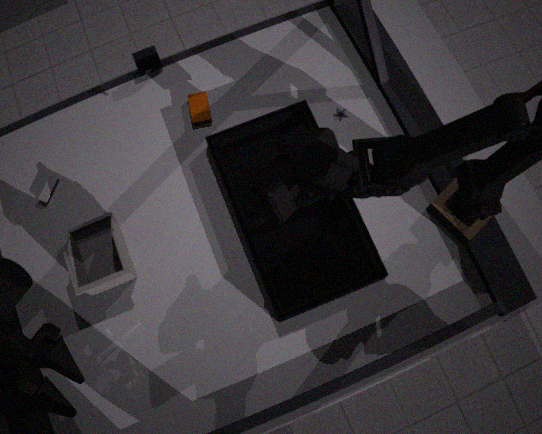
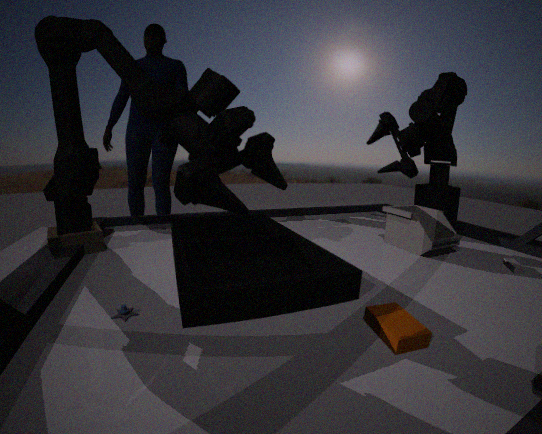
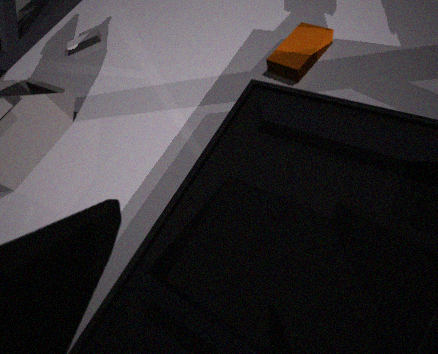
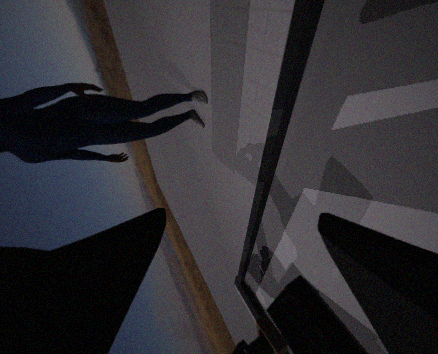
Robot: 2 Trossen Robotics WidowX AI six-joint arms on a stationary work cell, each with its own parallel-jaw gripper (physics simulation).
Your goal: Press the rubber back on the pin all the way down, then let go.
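Frame: origin at the left arm's base, x ahead, y left, z up, level; centimetres.
Where they show: left gripper, fingertip midpoint: (image 1: 264, 170) (image 2: 268, 199) (image 3: 229, 211); right gripper, fingertip midpoint: (image 1: 79, 397) (image 2: 372, 157) (image 4: 241, 217); left arm's base, link origin: (image 1: 467, 204) (image 2: 73, 229) (image 4: 266, 344); right arm's base, link origin: (image 2: 438, 185).
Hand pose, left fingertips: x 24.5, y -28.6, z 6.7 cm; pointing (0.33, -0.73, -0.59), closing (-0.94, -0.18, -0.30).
Observation:
Things, the pixels of their top centre, and the offset from my left fingertips. "spot": a spot on its surface instead.
- small blue star-shaped thing, top centre: (image 2: 123, 305) (image 1: 341, 111) dy -1.9, dx -22.0, dz -9.5 cm
- big black tray, top centre: (image 2: 238, 237) (image 1: 293, 203) dy +6.0, dx -1.1, dz -6.8 cm
- orange block, top centre: (image 2: 397, 319) (image 3: 299, 44) (image 1: 199, 106) dy -22.2, dx -2.0, dz -8.9 cm
- white open bin, surface spot: (image 1: 101, 282) spot: dy -5.6, dx +33.8, dz -3.0 cm
- small black cube, top centre: (image 1: 144, 53) dy -37.8, dx -1.0, dz -4.9 cm
The scene is very dark. A small blue star-shaped thing (image 1: 339, 114) (image 2: 125, 312) lies on the table beside the big black tray (image 1: 312, 267) (image 2: 261, 275) (image 3: 288, 211). I cannot make out a rubber or a pin on it. An orange block (image 1: 199, 108) (image 2: 397, 326) (image 3: 300, 49) lies off another corner of the tray. My left gripper (image 1: 288, 194) (image 2: 265, 198) is open and empty, hovering over the tray. My right gripper (image 2: 377, 155) (image 4: 241, 217) is open and empty, raised high near its base, far from both things.
A white open bin (image 1: 101, 282) (image 2: 411, 232) stands near the right arm's base. A black rail (image 1: 355, 375) frames the table, with a small black cube (image 1: 146, 58) on it. A person's silhouette (image 2: 153, 116) (image 4: 95, 119) stands behind the table.

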